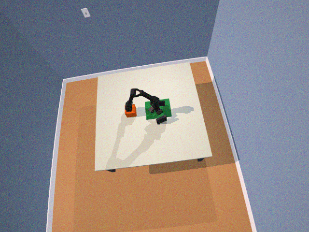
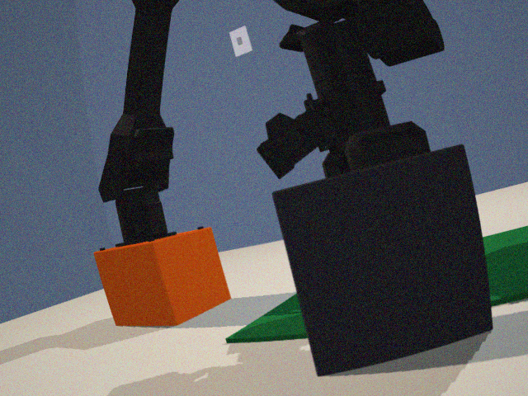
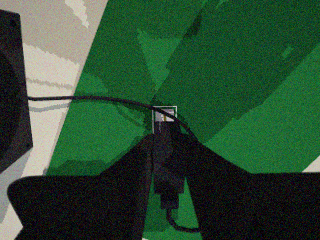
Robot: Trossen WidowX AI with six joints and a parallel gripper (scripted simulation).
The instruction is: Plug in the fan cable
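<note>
The black fan plug lies 10 mm ahead of my gripper tip and 10 mm above it. Round my gripper tip: four-pin fan header (40 mm below, 10 mm ahead); green board (60 mm below, 40 mm to the left, 10 mm ahead); black fan (110 mm to the right, 60 mm ahead, 20 mm above).
</note>
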